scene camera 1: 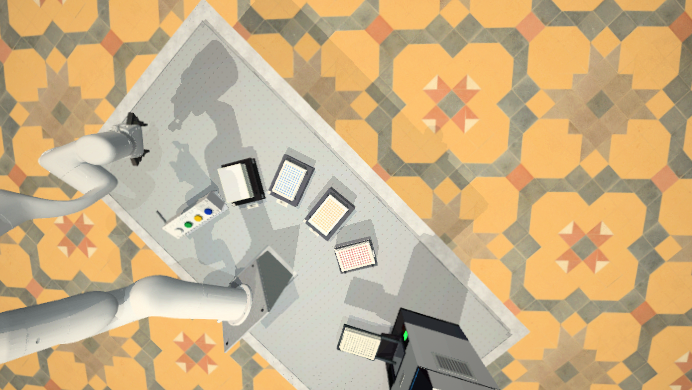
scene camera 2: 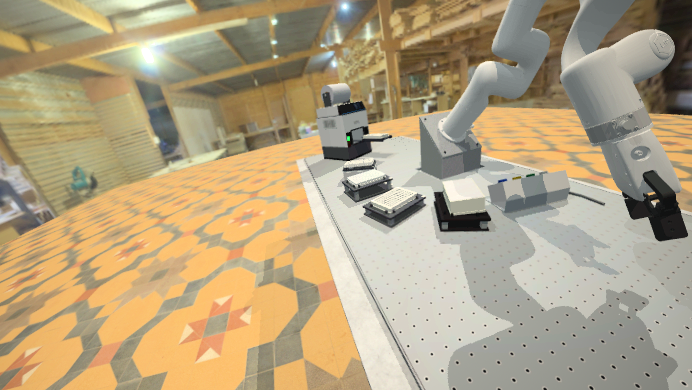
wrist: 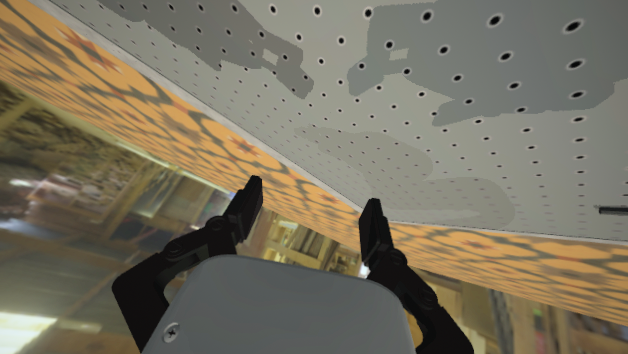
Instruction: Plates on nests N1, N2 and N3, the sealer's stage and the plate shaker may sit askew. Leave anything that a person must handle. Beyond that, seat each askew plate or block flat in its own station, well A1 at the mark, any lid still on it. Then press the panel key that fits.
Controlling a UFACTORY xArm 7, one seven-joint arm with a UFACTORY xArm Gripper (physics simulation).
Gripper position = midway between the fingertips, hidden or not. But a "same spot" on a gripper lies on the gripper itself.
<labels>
The gripper shows in scene camera 1 point(143, 137), in scene camera 2 and in the wrist view. A white lidded plate shows in scene camera 1 and in scene camera 2; in the wrist view it is out of frame. The same spot on the white lidded plate: point(scene camera 2: 463, 196) is point(scene camera 1: 231, 170). One and the same spot on the gripper: point(wrist: 139, 292) is point(scene camera 2: 656, 191).
</labels>
